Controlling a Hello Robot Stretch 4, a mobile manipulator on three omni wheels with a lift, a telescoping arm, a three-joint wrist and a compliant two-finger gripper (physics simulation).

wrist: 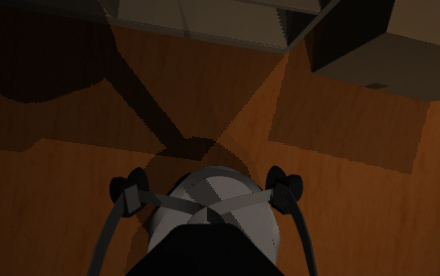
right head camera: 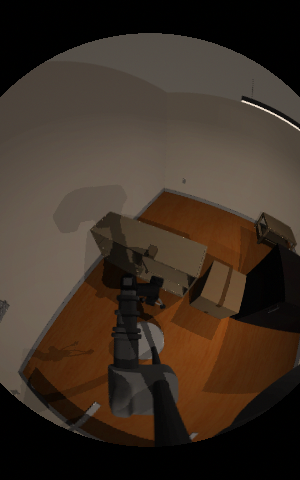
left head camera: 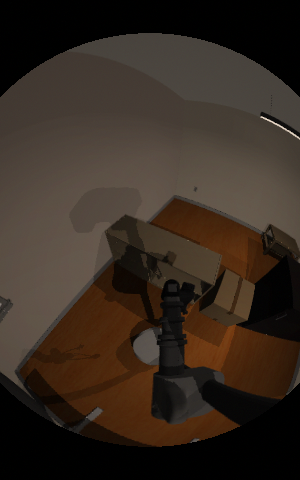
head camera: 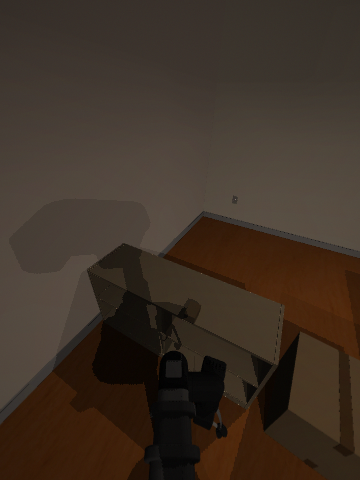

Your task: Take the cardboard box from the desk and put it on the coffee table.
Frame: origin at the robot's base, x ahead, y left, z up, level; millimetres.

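Where they show: gripper, between the fingertips: (wrist: 208,182); robot's base, origin of its link: (right head camera: 143,339) (left head camera: 153,345).
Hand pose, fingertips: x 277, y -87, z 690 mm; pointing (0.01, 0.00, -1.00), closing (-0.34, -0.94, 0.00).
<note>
Things, the pixels of their top centre, and the offset from my fingertips. "*": a spot on its surface instead.
- small cardboard box, centre of its top: (head camera: 192,309) (right head camera: 152,250) (left head camera: 171,256) dx +463, dy -12, dz -57 mm
- large taped carton, centre of its top: (head camera: 345,392) (right head camera: 226,284) (left head camera: 236,292) dx +176, dy -768, dz -311 mm
- furniture, a spot on its surface: (right head camera: 272,287) * dx -60, dy -1016, dz +48 mm
A small cardboard box (head camera: 192,308) (left head camera: 169,256) (right head camera: 151,249) stands on the top of a long, low, pale table (head camera: 240,320) (left head camera: 197,255) (right head camera: 182,246) with open compartments below. The frames do not settle whether this is the coffee table or the desk. My gripper (right head camera: 152,302) (wrist: 208,182) is open, its fingertips wide apart with nothing between them. It hangs in front of the table, on the near side, apart from the small box. In the head camera view the wrist hides part of the gripper. The small box does not show in the wrist view.
A large taped carton (head camera: 315,385) (left head camera: 227,295) (right head camera: 216,285) (wrist: 380,65) stands on the floor near the table's right end. A black piece of furniture (left head camera: 277,300) (right head camera: 272,287) is right of it, with a small open-framed unit (left head camera: 286,240) (right head camera: 279,231) behind. A wall runs behind the table's left end.
</note>
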